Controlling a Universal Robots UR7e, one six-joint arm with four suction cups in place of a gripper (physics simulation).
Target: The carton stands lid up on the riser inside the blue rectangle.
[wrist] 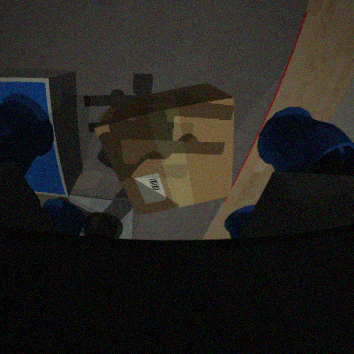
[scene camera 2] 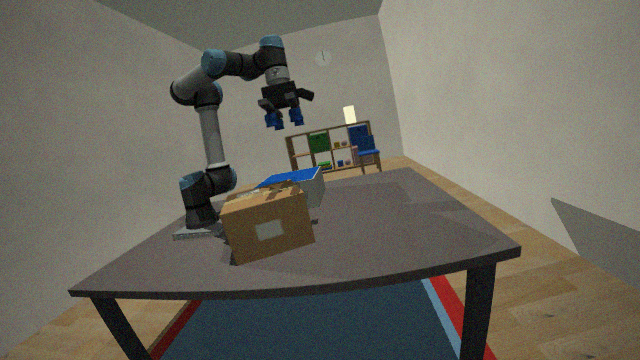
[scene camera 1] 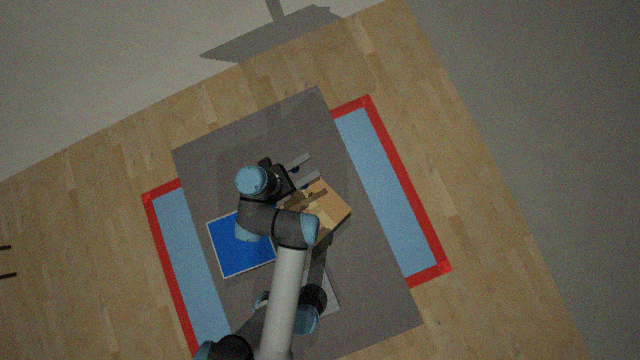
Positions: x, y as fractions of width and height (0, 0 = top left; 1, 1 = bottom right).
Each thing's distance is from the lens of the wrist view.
suction head (wrist: 0.82, 0.40): 8 cm
brown cardboard carton (wrist: 0.49, 0.42): 30 cm
The marked spots on the brown cardboard carton and the suction head are 25 cm apart.
